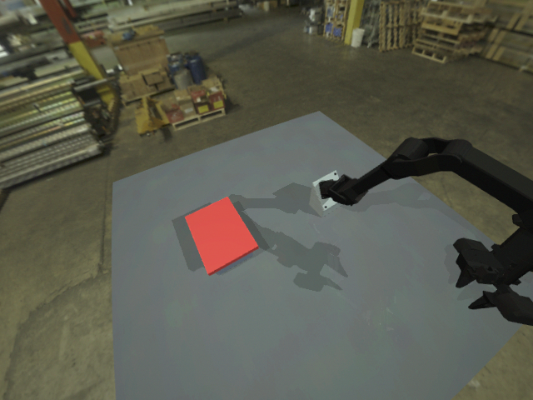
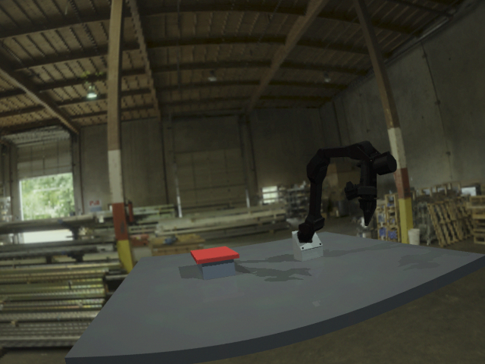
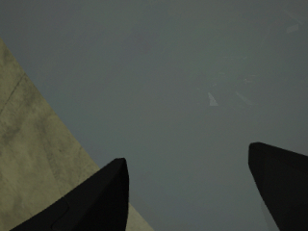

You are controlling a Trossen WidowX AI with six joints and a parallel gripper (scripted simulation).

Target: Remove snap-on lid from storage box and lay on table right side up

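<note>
Now: the red lid 480 mm ahead of my gripper tip, 470 mm to the right of it and 90 mm below it. From my gripper tip the other things lie so: storage box (480 mm ahead, 470 mm to the right, 140 mm below).
</note>
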